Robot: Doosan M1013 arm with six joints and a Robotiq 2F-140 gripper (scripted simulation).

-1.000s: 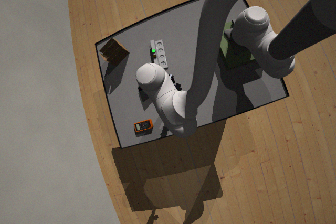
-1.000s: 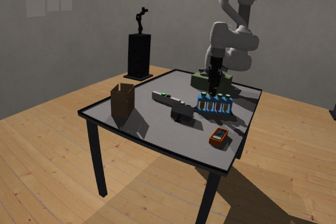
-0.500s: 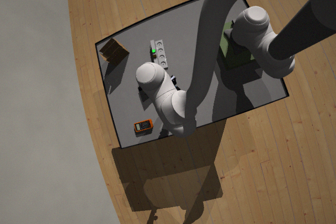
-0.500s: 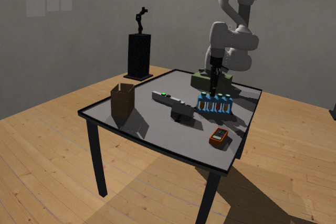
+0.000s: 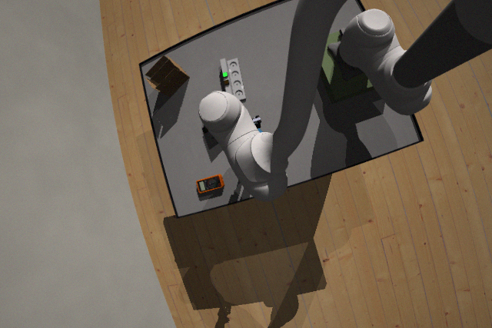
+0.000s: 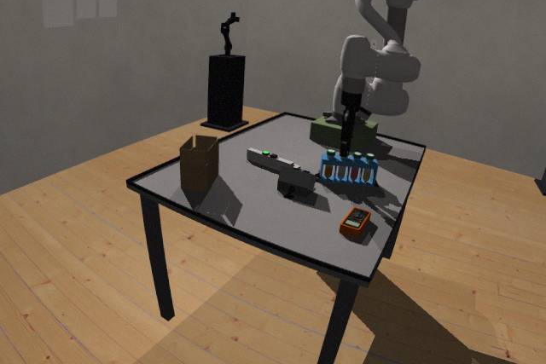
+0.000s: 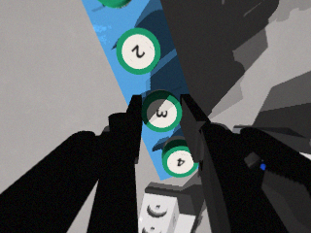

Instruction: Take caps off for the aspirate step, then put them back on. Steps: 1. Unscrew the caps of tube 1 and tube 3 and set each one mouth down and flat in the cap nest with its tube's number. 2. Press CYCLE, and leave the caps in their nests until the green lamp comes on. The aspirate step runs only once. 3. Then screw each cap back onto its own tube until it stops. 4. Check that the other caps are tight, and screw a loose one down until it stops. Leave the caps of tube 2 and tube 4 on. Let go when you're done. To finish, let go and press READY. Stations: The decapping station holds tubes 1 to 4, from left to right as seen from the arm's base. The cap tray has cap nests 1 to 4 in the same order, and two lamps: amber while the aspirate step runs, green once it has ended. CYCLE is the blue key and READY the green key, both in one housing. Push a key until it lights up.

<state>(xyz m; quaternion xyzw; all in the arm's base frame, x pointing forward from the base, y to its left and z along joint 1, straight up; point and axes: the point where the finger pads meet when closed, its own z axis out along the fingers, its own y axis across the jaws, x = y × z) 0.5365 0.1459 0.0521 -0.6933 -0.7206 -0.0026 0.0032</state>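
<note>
Now: hand 50 mm to the right of the cap 2, 30 mm above it and 20 mm past it. Also, from my hand: green key: 140 mm to the right, 140 mm ahead, 80 mm below; then cap 1: 100 mm to the left, 40 mm behind, 30 mm below; then blue key: 140 mm ahead, 100 mm to the right, 80 mm below.
</note>
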